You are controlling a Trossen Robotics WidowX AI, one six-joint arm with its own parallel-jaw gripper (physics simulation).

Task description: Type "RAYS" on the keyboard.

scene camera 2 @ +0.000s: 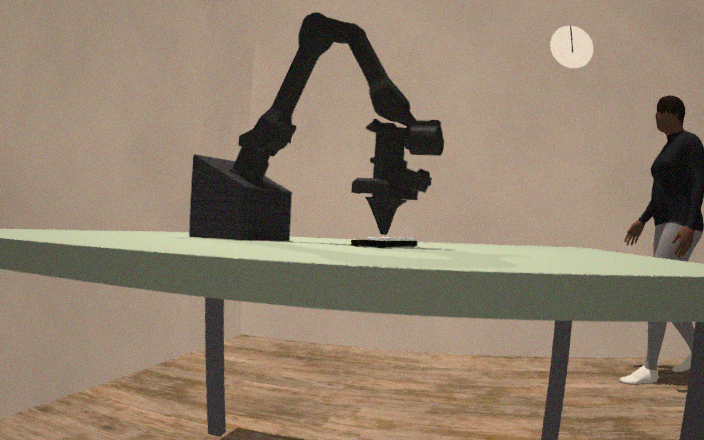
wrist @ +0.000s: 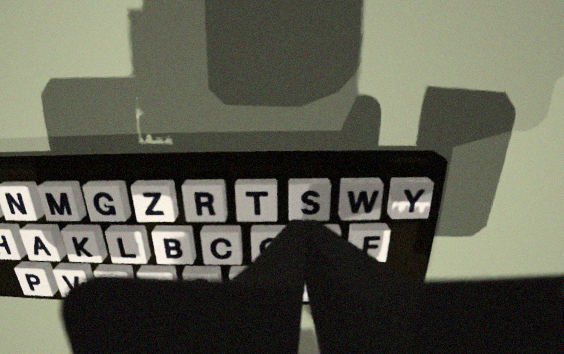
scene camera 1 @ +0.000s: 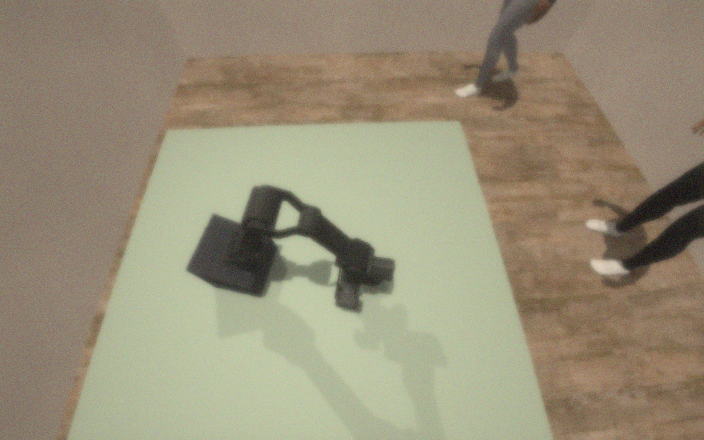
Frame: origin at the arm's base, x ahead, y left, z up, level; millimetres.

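Where they show: gripper, fingertip midpoint: point(scene camera 2: 383, 234) point(wrist: 302, 232) point(scene camera 1: 350, 282); arm's base, link origin: point(scene camera 2: 245, 175) point(scene camera 1: 235, 254).
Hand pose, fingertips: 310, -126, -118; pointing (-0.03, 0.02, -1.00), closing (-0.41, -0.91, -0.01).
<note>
Things, the pixels of their top centre, and the offset from my fingertips, as dx, dy, dz.
- black keyboard, top centre: point(wrist: 184, 248) point(scene camera 2: 386, 237) +7, +44, -6
- S key, top centre: point(wrist: 309, 203) +6, -6, -6
- R key, top centre: point(wrist: 203, 204) +21, +29, -6
- Y key, top centre: point(wrist: 412, 201) -8, -40, -6
The black keyboard point(scene camera 2: 384, 242) point(wrist: 225, 167) with white letter keys lies on the green table. My gripper point(scene camera 2: 384, 232) point(wrist: 302, 232) is shut and empty, pointing straight down, with its tips a little above the keys. In the wrist view the tips are at the lower edge of the S key point(wrist: 309, 200). The R key point(wrist: 204, 201) and the Y key point(wrist: 411, 198) are in the same top row, and the A key point(wrist: 44, 245) is in the row below, at the left. The fingers hide part of the lower rows. In scene camera 1 the arm hides the keyboard.
The arm's dark base block point(scene camera 1: 231, 256) point(scene camera 2: 238, 199) stands on the green table point(scene camera 1: 311, 155) point(scene camera 2: 129, 264). The keyboard's right edge shows in the wrist view. The arm casts shadows over the keys and table. People stand on the wooden floor beyond the table.
</note>
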